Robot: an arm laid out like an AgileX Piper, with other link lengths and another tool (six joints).
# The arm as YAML. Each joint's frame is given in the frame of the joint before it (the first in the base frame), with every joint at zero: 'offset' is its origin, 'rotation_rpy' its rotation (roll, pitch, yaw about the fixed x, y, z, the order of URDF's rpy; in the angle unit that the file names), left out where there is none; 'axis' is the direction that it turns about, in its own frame. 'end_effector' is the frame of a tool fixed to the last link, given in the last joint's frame.
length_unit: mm
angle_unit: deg
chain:
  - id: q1
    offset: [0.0, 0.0, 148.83]
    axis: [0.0, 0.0, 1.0]
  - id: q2
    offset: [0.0, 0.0, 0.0]
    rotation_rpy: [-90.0, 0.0, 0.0]
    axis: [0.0, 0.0, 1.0]
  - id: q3
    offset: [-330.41, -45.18, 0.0]
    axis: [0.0, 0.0, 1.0]
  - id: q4
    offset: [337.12, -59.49, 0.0]
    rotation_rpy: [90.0, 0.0, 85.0]
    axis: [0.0, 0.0, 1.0]
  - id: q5
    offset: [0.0, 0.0, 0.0]
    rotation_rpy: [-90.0, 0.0, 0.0]
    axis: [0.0, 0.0, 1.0]
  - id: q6
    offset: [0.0, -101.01, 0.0]
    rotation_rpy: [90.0, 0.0, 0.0]
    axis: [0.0, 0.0, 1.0]
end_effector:
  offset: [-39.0, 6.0, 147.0]
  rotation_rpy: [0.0, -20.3, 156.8]
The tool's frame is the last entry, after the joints.
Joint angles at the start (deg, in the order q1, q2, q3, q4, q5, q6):
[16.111 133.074 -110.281 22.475 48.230 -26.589]
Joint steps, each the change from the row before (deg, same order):
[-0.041 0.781 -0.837 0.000 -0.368 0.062]
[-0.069 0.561 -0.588 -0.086 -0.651 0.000]
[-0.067 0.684 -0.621 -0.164 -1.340 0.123]
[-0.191 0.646 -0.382 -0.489 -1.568 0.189]
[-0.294 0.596 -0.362 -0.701 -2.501 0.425]
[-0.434 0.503 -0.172 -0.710 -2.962 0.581]
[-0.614 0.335 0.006 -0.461 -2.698 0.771]
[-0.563 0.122 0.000 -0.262 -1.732 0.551]
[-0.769 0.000 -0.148 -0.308 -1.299 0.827]
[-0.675 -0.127 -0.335 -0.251 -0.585 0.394]
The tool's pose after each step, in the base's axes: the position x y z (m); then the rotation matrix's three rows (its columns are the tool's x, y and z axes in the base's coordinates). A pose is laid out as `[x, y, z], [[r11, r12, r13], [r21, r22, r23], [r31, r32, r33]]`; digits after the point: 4 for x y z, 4 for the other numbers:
[0.6819, 0.2829, 0.0878], [[0.5778, 0.8035, 0.1434], [0.7951, -0.5938, 0.1233], [0.1843, 0.0428, -0.9819]]
[0.6869, 0.2823, 0.0867], [[0.5796, 0.8000, 0.1551], [0.7922, -0.5977, 0.1230], [0.1911, 0.0516, -0.9802]]
[0.6944, 0.2813, 0.0857], [[0.5839, 0.7924, 0.1764], [0.7858, -0.6062, 0.1224], [0.2039, 0.0672, -0.9767]]
[0.7024, 0.2776, 0.0833], [[0.5897, 0.7827, 0.1992], [0.7789, -0.6164, 0.1161], [0.2136, 0.0867, -0.9731]]
[0.7143, 0.2716, 0.0835], [[0.5989, 0.7648, 0.2375], [0.7661, -0.6335, 0.1081], [0.2332, 0.1172, -0.9653]]
[0.7274, 0.2633, 0.0849], [[0.6107, 0.7403, 0.2809], [0.7487, -0.6554, 0.0995], [0.2578, 0.1496, -0.9546]]
[0.7394, 0.2528, 0.0870], [[0.6263, 0.7117, 0.3180], [0.7265, -0.6809, 0.0930], [0.2827, 0.1728, -0.9435]]
[0.7477, 0.2438, 0.0899], [[0.6376, 0.6898, 0.3431], [0.7092, -0.6995, 0.0884], [0.3010, 0.1869, -0.9351]]
[0.7561, 0.2321, 0.0947], [[0.6521, 0.6647, 0.3646], [0.6880, -0.7209, 0.0837], [0.3185, 0.1963, -0.9274]]
[0.7623, 0.2225, 0.1010], [[0.6596, 0.6478, 0.3812], [0.6748, -0.7337, 0.0793], [0.3311, 0.2049, -0.9211]]

